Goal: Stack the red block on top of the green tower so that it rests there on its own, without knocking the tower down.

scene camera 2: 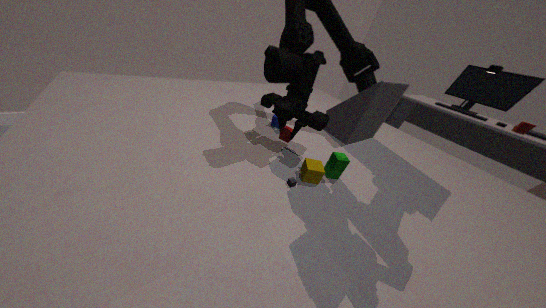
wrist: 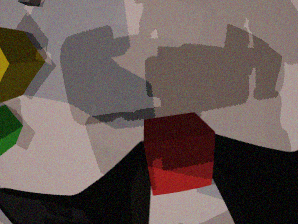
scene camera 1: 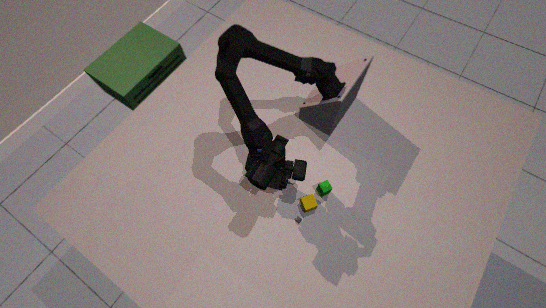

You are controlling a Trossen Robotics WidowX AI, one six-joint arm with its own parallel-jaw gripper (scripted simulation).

Labels:
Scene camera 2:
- my gripper: 286, 136
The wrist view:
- my gripper: 173, 143
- red block: 179, 150, held by my gripper
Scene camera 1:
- my gripper: 276, 174

